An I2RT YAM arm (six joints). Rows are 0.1 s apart.
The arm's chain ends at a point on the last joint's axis. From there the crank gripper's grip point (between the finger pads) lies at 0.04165 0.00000 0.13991 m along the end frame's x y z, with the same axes.
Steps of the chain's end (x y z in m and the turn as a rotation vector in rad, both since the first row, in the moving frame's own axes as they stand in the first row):
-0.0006 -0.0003 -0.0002 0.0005 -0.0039 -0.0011
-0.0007 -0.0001 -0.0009 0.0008 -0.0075 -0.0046
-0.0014 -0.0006 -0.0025 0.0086 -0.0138 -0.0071
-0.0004 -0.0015 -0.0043 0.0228 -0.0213 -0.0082
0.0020 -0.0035 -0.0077 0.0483 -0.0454 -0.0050
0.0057 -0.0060 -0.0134 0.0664 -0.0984 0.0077
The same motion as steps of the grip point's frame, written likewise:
-0.0011 -0.0004 0.0000 0.0005 -0.0039 -0.0011
-0.0018 -0.0004 -0.0006 0.0008 -0.0075 -0.0046
-0.0033 -0.0021 -0.0019 0.0086 -0.0138 -0.0071
-0.0034 -0.0050 -0.0035 0.0228 -0.0213 -0.0082
-0.0044 -0.0105 -0.0061 0.0483 -0.0454 -0.0050
-0.0082 -0.0151 -0.0103 0.0664 -0.0984 0.0077

